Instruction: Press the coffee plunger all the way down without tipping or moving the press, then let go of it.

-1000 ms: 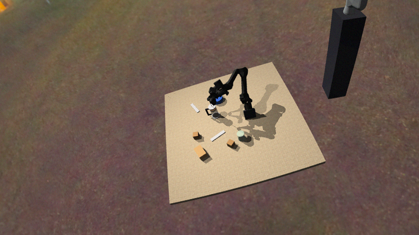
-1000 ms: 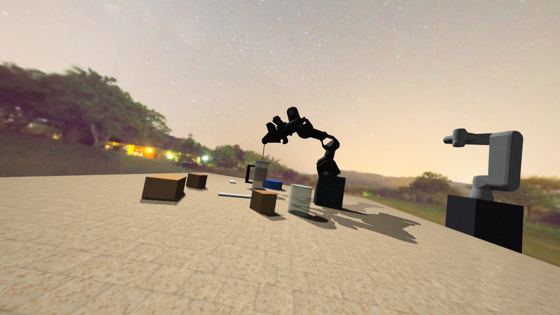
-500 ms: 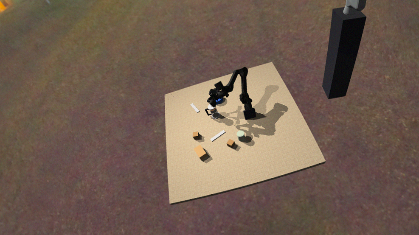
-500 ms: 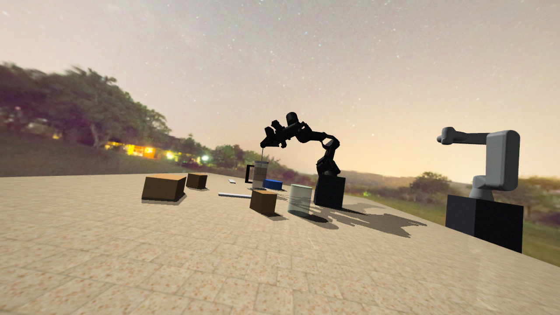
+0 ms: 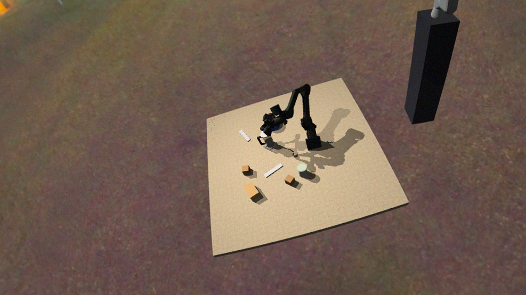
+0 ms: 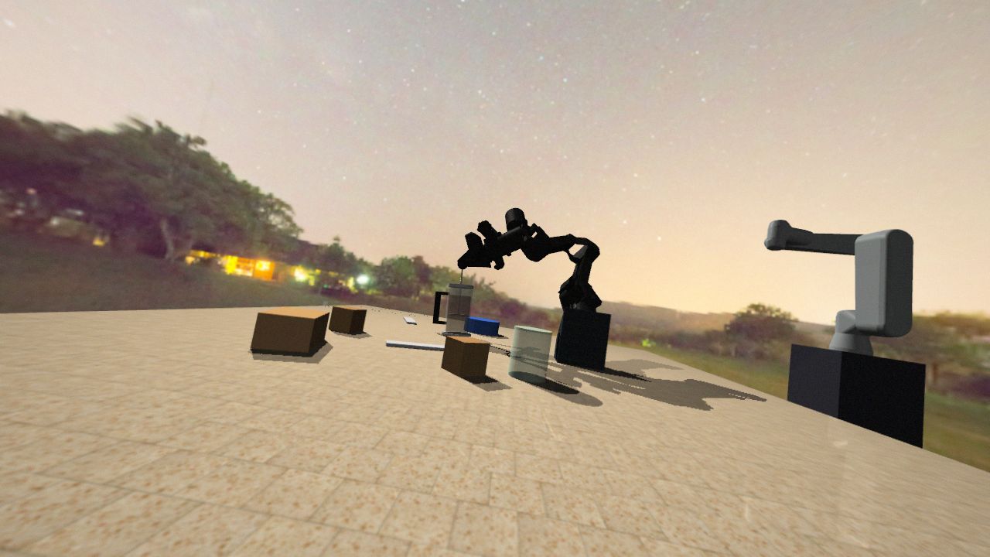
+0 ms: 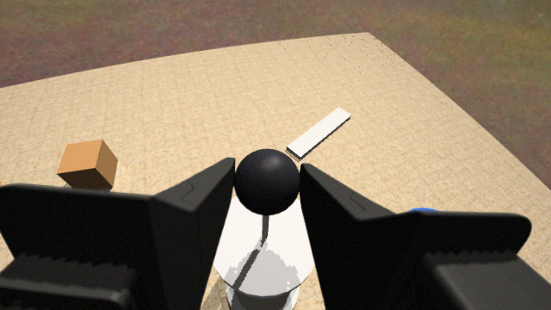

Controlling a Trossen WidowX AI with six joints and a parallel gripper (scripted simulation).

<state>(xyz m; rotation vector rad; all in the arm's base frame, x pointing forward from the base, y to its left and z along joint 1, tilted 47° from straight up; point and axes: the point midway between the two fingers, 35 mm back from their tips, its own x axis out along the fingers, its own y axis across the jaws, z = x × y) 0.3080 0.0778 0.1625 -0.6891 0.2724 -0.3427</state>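
Right now the coffee press is 10 cm below my gripper tip. The rest, counted from my gripper tip: pale green cylinder: 25 cm behind, 31 cm to the left, 17 cm below; blue block: 5 cm behind, 20 cm to the right, 18 cm below.
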